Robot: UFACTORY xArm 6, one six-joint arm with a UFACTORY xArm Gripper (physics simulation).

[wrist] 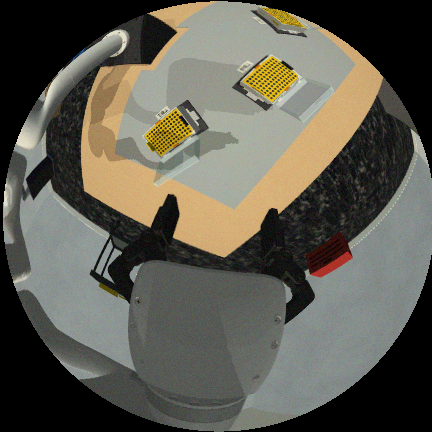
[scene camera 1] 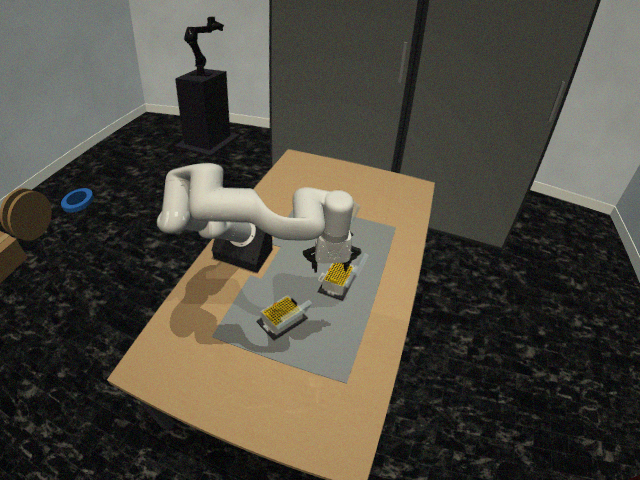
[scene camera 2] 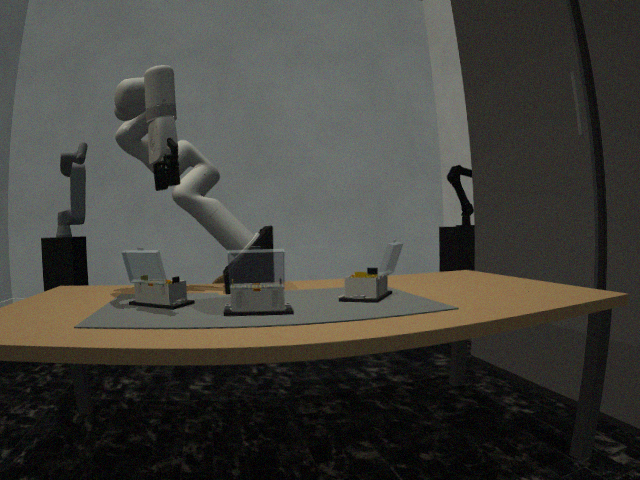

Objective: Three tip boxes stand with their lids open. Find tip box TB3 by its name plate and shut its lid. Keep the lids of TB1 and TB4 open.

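Places are measured from the arm's base along level axes (x ahead, y left, z up), in metres.
Pixels of known places: gripper, between the fingertips: (wrist: 221,209) (scene camera 1: 330,268) (scene camera 2: 167,187); arm's base, origin of its link: (scene camera 1: 241,231) (scene camera 2: 246,248).
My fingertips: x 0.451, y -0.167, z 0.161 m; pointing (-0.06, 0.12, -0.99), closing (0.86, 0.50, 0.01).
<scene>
For each thing: its top centre in the pictures, then the offset to it from my fingertips. Level surfaces: height alone.
- TB1, centre of its top: (wrist: 163,134) (scene camera 2: 159,276) (scene camera 1: 281,308) dy -0.060, dx -0.141, dz -0.215 m
- TB4, centre of its top: (scene camera 2: 256,279) (wrist: 274,75) (scene camera 1: 339,270) dy +0.202, dx -0.035, dz -0.215 m
- grey mat, height of its surface: dz -0.289 m
- wooden table, height of its surface: dz -0.292 m
Three white tip boxes with yellow racks have their clear lids raised. TB1 (scene camera 1: 281,312) (scene camera 2: 160,292) (wrist: 169,132) is nearest scene camera 1. TB4 (scene camera 1: 337,281) (scene camera 2: 256,299) (wrist: 270,80) is the middle box. The far box, TB3 by elimination, shows in scene camera 2 (scene camera 2: 363,286) and at the wrist view's top edge (wrist: 281,17); its plate is too small to read. In scene camera 1 the arm hides it, except for part of its open lid (scene camera 1: 357,209). My gripper (scene camera 1: 330,269) (scene camera 2: 168,187) (wrist: 221,209) is open and empty, high above the table, apart from all boxes.
The boxes stand on a grey mat (scene camera 1: 330,356) on the wooden table (scene camera 1: 232,403). My arm's black base (scene camera 1: 242,253) is at the table's left side. A tall dark cabinet (scene camera 1: 341,77) stands behind the table. Another arm's pedestal (scene camera 1: 204,108) stands farther back.
</scene>
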